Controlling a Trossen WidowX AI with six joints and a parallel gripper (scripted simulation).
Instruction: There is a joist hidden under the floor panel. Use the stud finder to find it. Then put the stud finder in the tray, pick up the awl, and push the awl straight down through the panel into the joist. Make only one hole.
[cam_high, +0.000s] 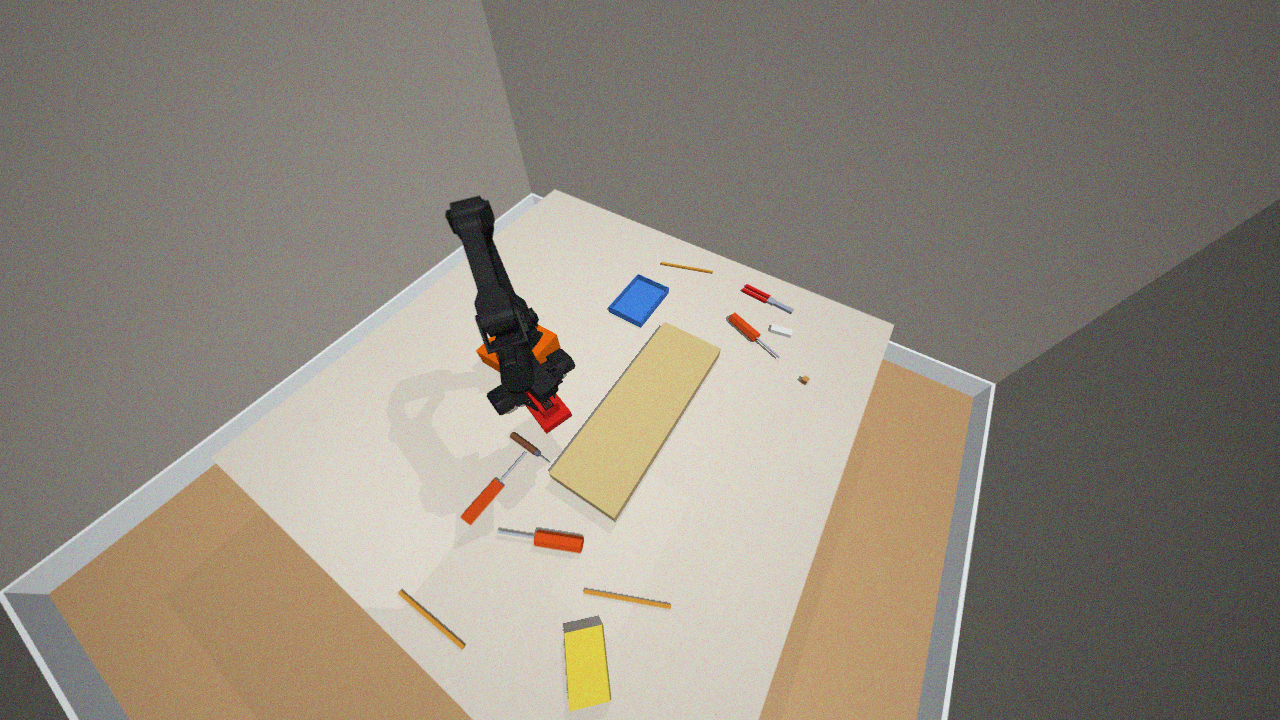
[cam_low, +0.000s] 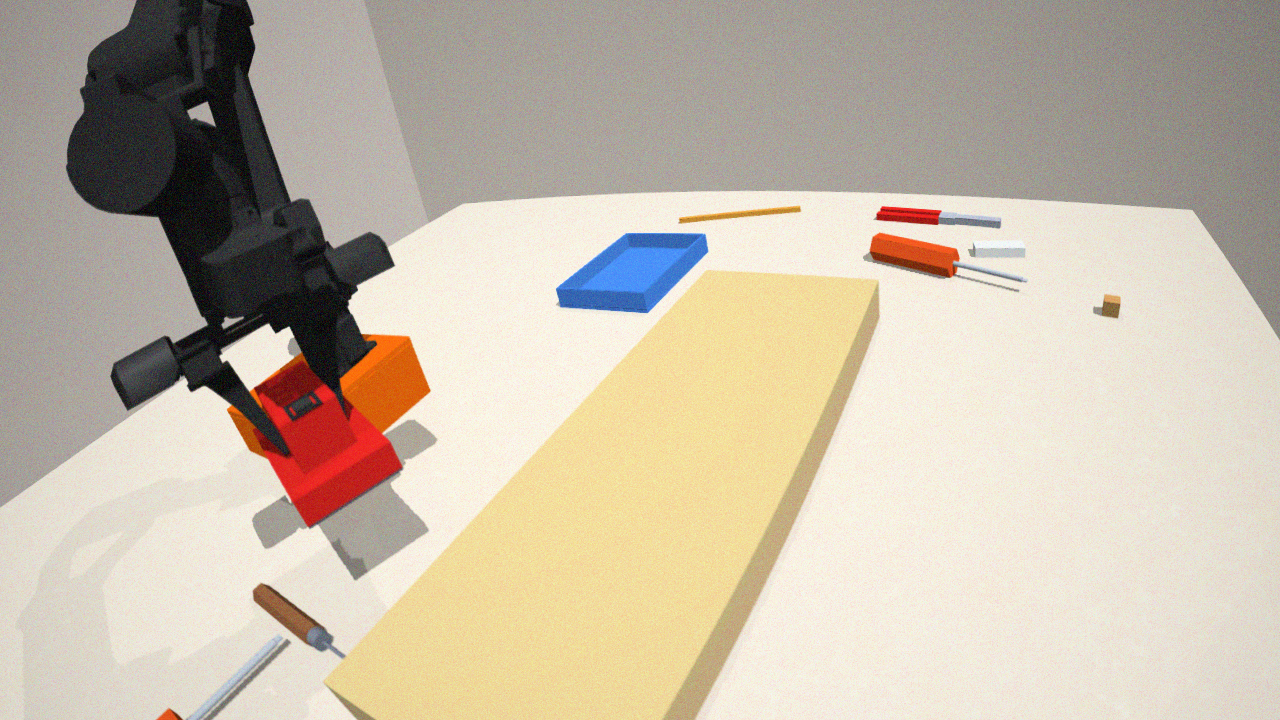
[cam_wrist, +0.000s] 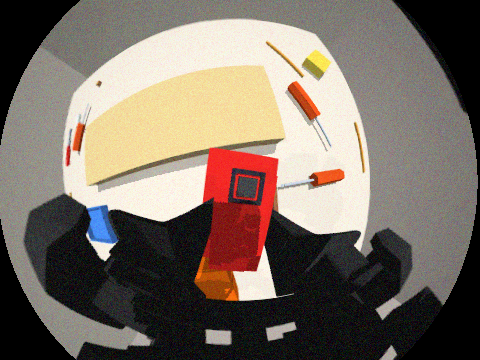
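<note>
Now: the awl 10 mm behind my gripper tip, 80 mm to the right of it and 110 mm below it. The rest, counted from my gripper tip: indicator (20 mm ahead, 10 mm to the right, 30 mm above); then red stud finder (20 mm above); then blue tray (30 mm ahead, 470 mm to the left, 100 mm below).
</note>
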